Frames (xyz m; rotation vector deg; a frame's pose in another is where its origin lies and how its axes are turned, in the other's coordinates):
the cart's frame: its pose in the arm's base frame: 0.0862 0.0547 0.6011 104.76 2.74 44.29
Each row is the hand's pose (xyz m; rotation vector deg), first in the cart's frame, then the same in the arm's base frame.
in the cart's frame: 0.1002 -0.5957 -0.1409 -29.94 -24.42 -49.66
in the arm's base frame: 0.2847 0.4500 0.1663 71.38 17.63 -12.08
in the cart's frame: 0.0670 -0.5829 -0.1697 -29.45 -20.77 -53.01
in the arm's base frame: 0.2393 0.4559 0.1668 69.83 22.40 -11.20
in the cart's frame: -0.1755 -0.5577 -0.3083 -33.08 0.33 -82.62
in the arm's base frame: -0.0324 0.4668 0.0981 48.35 53.12 -14.20
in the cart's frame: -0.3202 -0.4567 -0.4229 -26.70 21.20 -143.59
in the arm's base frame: -0.2392 0.4652 0.1368 7.55 99.42 -41.31
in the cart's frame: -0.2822 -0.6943 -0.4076 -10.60 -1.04 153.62
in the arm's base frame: -0.1240 0.5628 -0.0512 -26.23 127.41 -99.31
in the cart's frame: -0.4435 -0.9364 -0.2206 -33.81 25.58 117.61
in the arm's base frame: -0.0740 0.4426 -0.3716 29.87 -100.33 122.88
